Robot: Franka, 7 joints.
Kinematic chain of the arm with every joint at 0, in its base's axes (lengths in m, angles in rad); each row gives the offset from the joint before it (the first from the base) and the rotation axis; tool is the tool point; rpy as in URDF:
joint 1: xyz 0 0 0.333 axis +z
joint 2: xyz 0 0 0 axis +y
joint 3: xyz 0 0 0.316 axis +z
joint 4: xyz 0.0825 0 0 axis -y
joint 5: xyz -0.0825 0 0.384 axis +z
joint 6: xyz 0 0 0 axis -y
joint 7: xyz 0.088 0 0 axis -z
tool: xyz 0 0 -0.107 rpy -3.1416 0 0
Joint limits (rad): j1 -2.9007..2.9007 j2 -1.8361..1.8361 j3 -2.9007..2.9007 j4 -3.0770..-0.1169 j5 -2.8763..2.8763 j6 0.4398..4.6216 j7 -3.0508..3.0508
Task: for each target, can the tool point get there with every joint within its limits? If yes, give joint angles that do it. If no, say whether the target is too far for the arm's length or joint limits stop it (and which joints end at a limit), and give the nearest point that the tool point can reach.
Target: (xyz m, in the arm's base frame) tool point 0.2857 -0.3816 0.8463
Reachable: yes | joints -1.8245 -0.1402 0.5573 -1.3729 -1.7210 3.5538 0.1895
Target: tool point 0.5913 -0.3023 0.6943
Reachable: yes | joints -0.7640 0.3925 0.2628 -1.0086 -2.4117 3.2726 1.7305
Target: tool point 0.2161 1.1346 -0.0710
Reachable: no: too far | nearest point 0.1515 0.7955 0.0498 | short by 0.366 m
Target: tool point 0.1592 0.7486 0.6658
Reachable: yes | joints 1.7489 1.1623 -1.9192 -0.5659 -1.5611 3.0362 -0.2169
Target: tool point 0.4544 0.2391 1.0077
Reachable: yes | joints -1.8965 -0.3721 1.8525 -0.7640 0.0575 2.6055 -2.2791
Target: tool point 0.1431 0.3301 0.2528
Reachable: yes | joints -0.0908 0.7282 1.5733 -2.6226 -1.5202 0.9234 -1.7668
